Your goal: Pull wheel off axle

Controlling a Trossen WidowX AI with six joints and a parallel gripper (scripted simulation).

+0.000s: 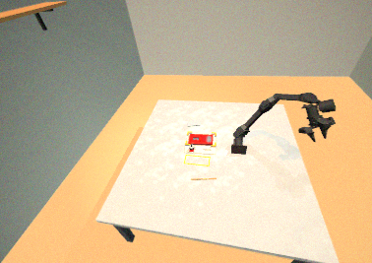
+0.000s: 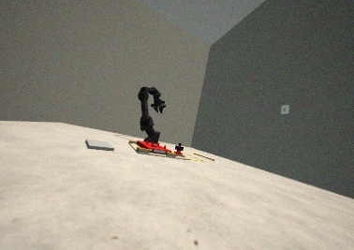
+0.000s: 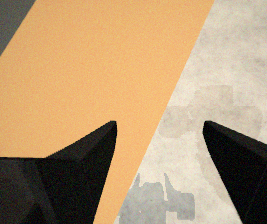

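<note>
Right now the grey wheel is 780 mm ahead of my gripper tip, 260 mm below it and 20 mm to the right of it. From my gripper tip the other things lie so: axle (780 mm ahead, 270 mm below, 30 mm to the right).
</note>
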